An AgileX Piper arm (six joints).
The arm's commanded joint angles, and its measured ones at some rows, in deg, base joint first. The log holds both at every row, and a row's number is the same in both.
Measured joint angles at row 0:
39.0, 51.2, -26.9, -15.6, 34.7, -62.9
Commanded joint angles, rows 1 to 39:
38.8, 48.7, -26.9, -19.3, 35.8, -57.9
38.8, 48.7, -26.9, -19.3, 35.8, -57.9
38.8, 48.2, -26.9, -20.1, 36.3, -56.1
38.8, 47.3, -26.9, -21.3, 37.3, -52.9
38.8, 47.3, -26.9, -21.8, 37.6, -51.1
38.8, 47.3, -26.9, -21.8, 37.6, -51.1
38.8, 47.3, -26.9, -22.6, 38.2, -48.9
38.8, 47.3, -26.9, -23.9, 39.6, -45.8
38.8, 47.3, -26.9, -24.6, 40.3, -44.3
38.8, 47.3, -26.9, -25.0, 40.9, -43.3
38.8, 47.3, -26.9, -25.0, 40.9, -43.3
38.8, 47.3, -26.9, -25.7, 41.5, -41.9
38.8, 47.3, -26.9, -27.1, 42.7, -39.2
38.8, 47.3, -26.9, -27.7, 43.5, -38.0
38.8, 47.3, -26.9, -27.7, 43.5, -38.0
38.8, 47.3, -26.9, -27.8, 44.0, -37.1
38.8, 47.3, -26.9, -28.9, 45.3, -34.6
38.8, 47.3, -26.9, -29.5, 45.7, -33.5
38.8, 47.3, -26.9, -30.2, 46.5, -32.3
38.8, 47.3, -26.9, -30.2, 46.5, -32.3
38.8, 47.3, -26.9, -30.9, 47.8, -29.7
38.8, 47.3, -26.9, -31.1, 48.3, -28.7
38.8, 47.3, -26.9, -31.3, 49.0, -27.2
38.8, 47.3, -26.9, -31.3, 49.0, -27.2
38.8, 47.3, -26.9, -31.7, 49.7, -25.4
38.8, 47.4, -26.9, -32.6, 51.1, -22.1
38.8, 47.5, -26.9, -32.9, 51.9, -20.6
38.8, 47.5, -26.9, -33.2, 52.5, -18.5
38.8, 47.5, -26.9, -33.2, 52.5, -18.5
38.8, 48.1, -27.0, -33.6, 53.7, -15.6
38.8, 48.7, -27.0, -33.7, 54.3, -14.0
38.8, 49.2, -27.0, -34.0, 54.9, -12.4
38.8, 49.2, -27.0, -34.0, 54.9, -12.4
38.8, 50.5, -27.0, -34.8, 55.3, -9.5
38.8, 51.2, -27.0, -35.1, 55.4, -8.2
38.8, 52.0, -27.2, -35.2, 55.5, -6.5
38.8, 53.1, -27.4, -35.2, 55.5, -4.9
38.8, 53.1, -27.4, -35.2, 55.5, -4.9
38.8, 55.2, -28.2, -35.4, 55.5, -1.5
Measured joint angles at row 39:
39.0, 52.8, -27.0, -32.9, 55.5, -6.4
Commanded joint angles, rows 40 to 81:
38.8, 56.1, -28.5, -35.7, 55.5, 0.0
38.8, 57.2, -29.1, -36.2, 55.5, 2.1
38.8, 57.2, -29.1, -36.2, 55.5, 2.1
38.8, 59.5, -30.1, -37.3, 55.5, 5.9
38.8, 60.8, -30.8, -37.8, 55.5, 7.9
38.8, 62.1, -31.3, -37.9, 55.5, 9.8
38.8, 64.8, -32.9, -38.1, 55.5, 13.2
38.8, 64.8, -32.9, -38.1, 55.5, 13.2
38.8, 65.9, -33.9, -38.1, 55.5, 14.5
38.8, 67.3, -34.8, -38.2, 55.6, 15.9
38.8, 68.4, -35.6, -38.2, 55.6, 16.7
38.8, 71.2, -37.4, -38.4, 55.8, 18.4
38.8, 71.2, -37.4, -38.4, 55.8, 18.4
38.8, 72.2, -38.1, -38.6, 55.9, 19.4
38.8, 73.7, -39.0, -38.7, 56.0, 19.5
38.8, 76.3, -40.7, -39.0, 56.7, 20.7
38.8, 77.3, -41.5, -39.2, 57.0, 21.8
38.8, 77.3, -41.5, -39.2, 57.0, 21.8
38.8, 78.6, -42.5, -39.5, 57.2, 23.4
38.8, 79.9, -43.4, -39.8, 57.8, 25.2
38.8, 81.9, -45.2, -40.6, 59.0, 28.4
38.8, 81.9, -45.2, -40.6, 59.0, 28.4
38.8, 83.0, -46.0, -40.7, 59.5, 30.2
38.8, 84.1, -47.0, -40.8, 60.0, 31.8
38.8, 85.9, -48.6, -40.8, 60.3, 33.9
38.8, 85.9, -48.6, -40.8, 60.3, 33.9
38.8, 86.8, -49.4, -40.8, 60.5, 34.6
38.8, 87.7, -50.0, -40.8, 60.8, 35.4
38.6, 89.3, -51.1, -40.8, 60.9, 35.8
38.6, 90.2, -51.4, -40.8, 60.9, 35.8
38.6, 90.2, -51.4, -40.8, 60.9, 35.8
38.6, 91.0, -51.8, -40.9, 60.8, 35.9
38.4, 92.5, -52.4, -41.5, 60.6, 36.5
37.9, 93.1, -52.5, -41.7, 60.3, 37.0
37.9, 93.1, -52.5, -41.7, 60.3, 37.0
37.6, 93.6, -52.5, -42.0, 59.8, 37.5
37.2, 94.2, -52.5, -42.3, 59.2, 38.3
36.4, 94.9, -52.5, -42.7, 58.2, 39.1
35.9, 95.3, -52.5, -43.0, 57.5, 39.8
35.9, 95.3, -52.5, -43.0, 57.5, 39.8
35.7, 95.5, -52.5, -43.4, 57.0, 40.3
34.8, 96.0, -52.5, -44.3, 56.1, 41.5
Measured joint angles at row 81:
35.9, 95.4, -52.3, -41.0, 56.6, 39.6
